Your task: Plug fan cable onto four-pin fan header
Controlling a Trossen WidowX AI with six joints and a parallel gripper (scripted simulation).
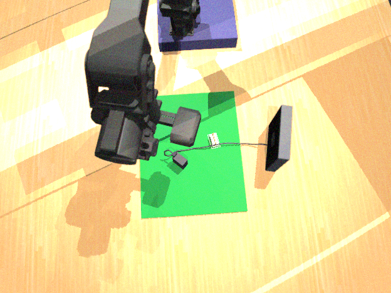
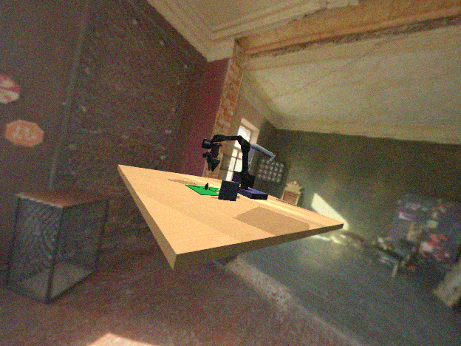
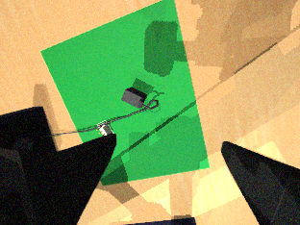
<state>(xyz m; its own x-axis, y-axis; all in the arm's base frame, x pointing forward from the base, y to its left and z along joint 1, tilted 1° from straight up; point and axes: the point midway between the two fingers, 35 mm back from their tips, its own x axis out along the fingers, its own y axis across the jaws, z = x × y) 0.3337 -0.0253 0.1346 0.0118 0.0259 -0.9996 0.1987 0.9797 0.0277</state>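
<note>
Right now my gripper tip is 3 cm short of the dark plug, 5 cm to the right of it and 11 cm above it. The rest, counted from my gripper tip: black fan (3 cm behind, 26 cm to the left, 8 cm below); white four-pin header (3 cm behind, 13 cm to the left, 14 cm below); green board (7 cm to the left, 15 cm below).
</note>
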